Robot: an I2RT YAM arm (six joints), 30 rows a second.
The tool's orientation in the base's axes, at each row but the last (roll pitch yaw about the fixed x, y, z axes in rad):
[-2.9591 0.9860 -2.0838]
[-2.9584 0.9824 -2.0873]
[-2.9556 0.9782 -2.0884]
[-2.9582 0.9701 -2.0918]
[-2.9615 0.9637 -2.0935]
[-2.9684 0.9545 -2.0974]
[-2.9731 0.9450 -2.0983]
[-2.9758 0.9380 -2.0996]
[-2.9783 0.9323 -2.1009]
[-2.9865 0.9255 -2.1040]
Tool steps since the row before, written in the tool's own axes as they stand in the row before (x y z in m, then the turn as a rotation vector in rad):
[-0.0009 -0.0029 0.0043 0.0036 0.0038 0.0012]
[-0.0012 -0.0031 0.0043 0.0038 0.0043 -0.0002]
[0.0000 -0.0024 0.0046 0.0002 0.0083 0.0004]
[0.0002 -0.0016 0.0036 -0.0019 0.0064 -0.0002]
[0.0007 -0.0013 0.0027 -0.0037 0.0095 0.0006]
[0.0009 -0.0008 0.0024 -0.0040 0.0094 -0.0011]
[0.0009 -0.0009 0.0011 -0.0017 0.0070 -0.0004]
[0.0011 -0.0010 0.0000 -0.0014 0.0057 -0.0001]
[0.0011 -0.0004 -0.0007 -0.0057 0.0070 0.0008]
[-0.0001 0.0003 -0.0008 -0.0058 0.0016 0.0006]
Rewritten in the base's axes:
[0.0049 0.0013 -0.0013 -0.0033 0.0014 -0.0040]
[0.0052 0.0013 -0.0010 -0.0045 0.0007 -0.0035]
[0.0045 0.0014 -0.0023 -0.0063 0.0053 -0.0012]
[0.0032 0.0011 -0.0020 -0.0046 0.0048 0.0010]
[0.0023 0.0005 -0.0020 -0.0060 0.0081 0.0017]
[0.0017 0.0005 -0.0020 -0.0068 0.0071 0.0030]
[0.0010 -0.0003 -0.0013 -0.0052 0.0049 0.0009]
[0.0005 -0.0012 -0.0008 -0.0041 0.0041 0.0006]
[-0.0004 -0.0012 -0.0004 -0.0033 0.0077 0.0034]
[-0.0006 -0.0002 0.0005 0.0008 0.0043 0.0041]

